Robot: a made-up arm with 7 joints. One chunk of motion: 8 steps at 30 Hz.
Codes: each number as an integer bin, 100 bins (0 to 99) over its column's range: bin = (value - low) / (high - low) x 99, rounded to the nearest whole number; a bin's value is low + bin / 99 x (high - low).
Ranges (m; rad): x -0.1..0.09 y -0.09..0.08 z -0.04..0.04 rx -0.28..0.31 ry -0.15..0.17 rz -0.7..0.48
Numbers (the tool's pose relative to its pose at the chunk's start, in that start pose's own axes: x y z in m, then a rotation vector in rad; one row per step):
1: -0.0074 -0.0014 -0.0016 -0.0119 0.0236 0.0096
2: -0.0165 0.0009 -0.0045 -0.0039 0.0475 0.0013
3: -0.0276 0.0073 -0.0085 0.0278 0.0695 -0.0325
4: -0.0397 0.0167 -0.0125 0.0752 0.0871 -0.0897
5: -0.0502 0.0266 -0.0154 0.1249 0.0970 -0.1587
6: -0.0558 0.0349 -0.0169 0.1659 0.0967 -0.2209
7: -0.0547 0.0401 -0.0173 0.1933 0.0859 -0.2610
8: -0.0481 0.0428 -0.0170 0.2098 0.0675 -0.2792
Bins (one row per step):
1: 48 52 48 45 54 60
2: 44 53 44 46 61 59
3: 38 57 39 52 68 56
4: 31 62 34 60 73 51
5: 26 68 30 68 76 45
6: 23 73 29 75 76 40
7: 24 76 28 79 73 37
8: 27 77 28 82 67 35

